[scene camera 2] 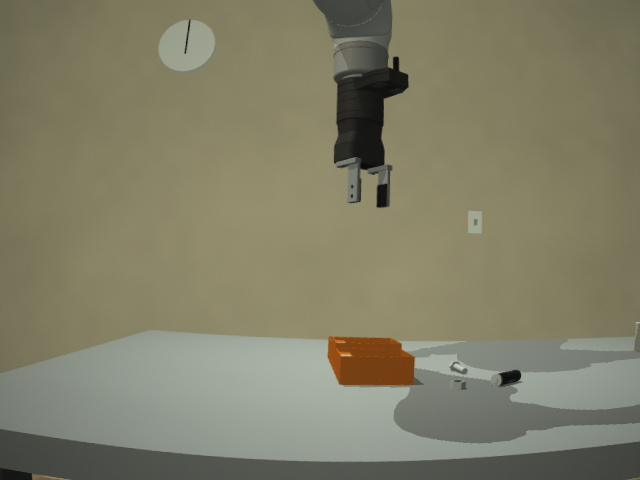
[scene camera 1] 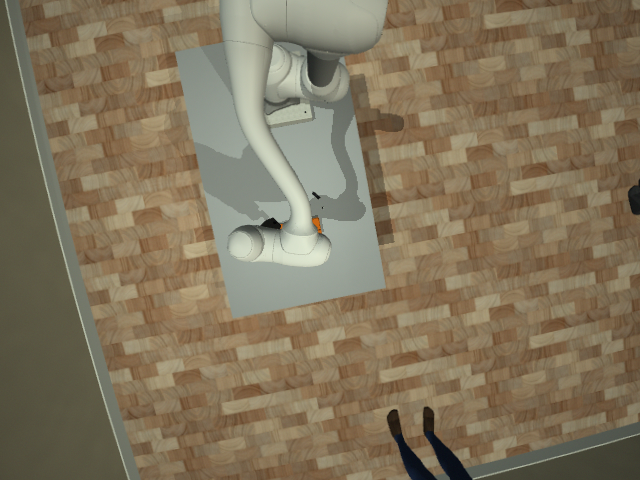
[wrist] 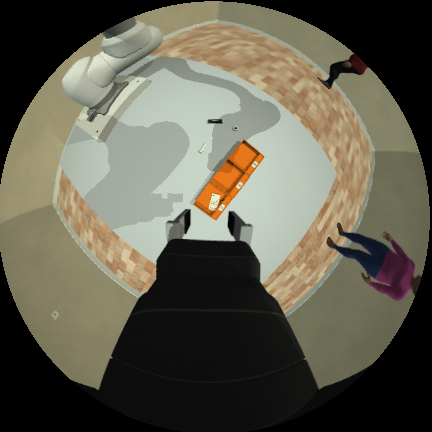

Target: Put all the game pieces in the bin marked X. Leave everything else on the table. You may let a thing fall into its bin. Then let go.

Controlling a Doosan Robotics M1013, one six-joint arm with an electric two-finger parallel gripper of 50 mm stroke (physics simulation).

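Places are measured from the arm's base along level axes (x ahead, y left, z up), in metres.
Pixels of known places: gripper, between the fingertips: (scene camera 2: 368, 204) (wrist: 208, 217); arm's base, origin of its link: (scene camera 1: 276, 91) (wrist: 105, 97).
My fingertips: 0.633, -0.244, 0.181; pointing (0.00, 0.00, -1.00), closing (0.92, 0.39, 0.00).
For each thing: its middle in the pictures, then the offset to it from my fingertips, as dx, dy, dz. Level surfaces: height alone.
- white domino, middle of its body: (wrist: 213, 201) +0.016, +0.001, -0.223
- small dark thing, middle of its body: (wrist: 222, 201) +0.041, +0.012, -0.219
- black battery, middle of its body: (scene camera 2: 506, 377) (wrist: 215, 120) (scene camera 1: 316, 195) -0.099, +0.246, -0.227
- metal nut, middle of its body: (scene camera 2: 457, 384) (wrist: 235, 128) -0.030, +0.253, -0.229
- bolt, middle of its body: (scene camera 2: 459, 368) (wrist: 202, 147) -0.090, +0.139, -0.228
- table, height of its surface: dz -0.234
Three joined orange bins (scene camera 1: 316, 224) (scene camera 2: 376, 369) (wrist: 228, 178) stand in a row on the table; their labels are too small to read now. A white domino (wrist: 214, 201) with black dots lies inside the end bin nearest my fingers in the wrist view. A small dark thing (wrist: 222, 199) shows beside it, unclear at this size. My gripper (scene camera 2: 368, 203) (wrist: 208, 217) is open and empty, pointing down high above the table. In scene camera 1 the arm hides the gripper and much of the bins.
A black battery (scene camera 1: 316, 195) (scene camera 2: 506, 377) (wrist: 215, 121), a metal nut (scene camera 2: 457, 384) (wrist: 235, 128) and a bolt (scene camera 2: 458, 367) (wrist: 202, 148) lie loose on the table (scene camera 1: 330, 279) beside the bins. The arm's base plate (scene camera 1: 294, 114) is at the table's far end. People stand off the table.
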